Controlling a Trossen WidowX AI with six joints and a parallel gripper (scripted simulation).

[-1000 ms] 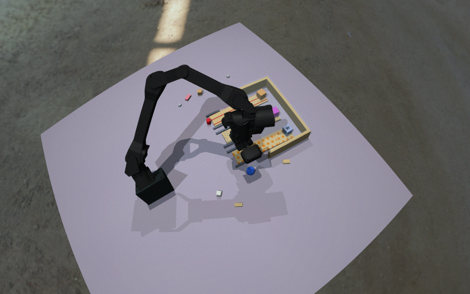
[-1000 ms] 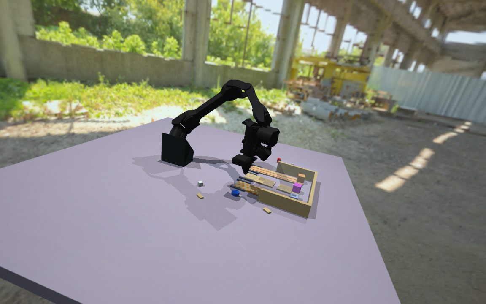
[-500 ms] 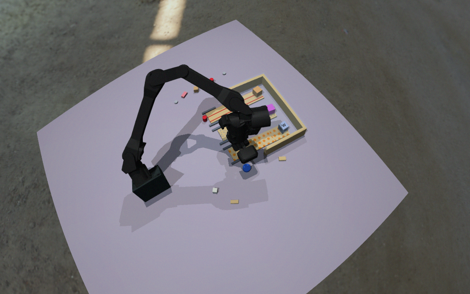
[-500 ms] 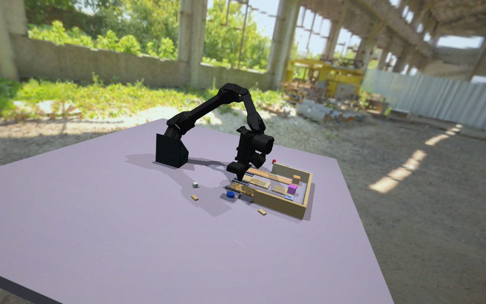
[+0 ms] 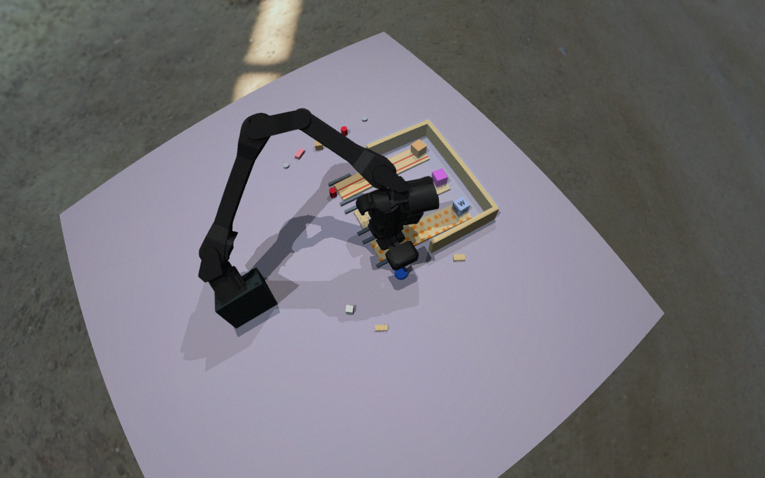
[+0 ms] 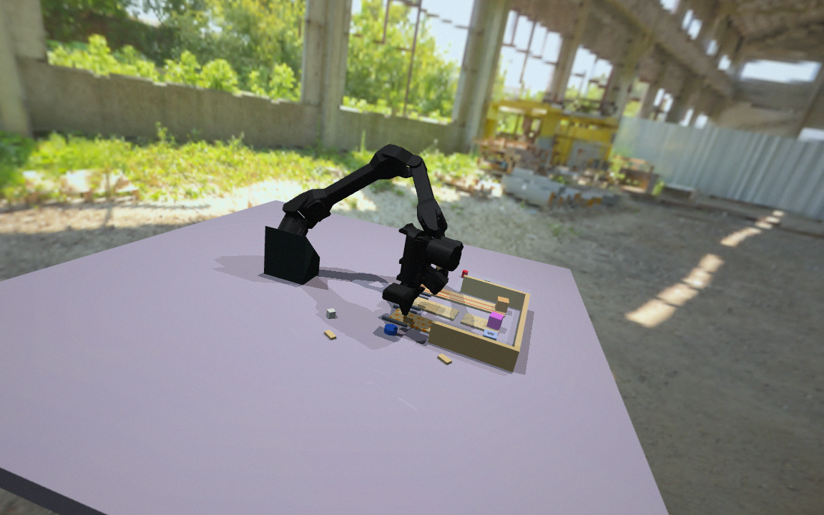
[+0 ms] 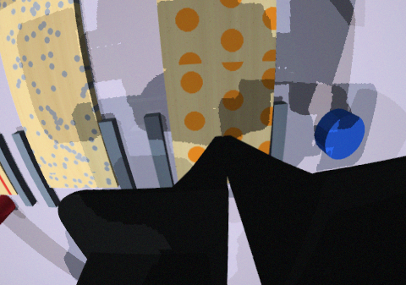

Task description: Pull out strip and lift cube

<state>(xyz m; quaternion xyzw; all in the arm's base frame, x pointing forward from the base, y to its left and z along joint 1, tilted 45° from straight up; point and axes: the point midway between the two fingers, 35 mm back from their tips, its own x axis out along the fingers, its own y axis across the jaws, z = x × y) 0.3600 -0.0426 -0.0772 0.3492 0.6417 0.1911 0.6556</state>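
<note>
Right now the orange-dotted strip is 90 mm ahead of my gripper tip, 20 mm to the right of it and 10 mm below it. From my gripper tip the other things lie so: blue disc (70 mm to the right, 20 mm behind); labelled cube (200 mm ahead, 40 mm to the right, 10 mm above).
</note>
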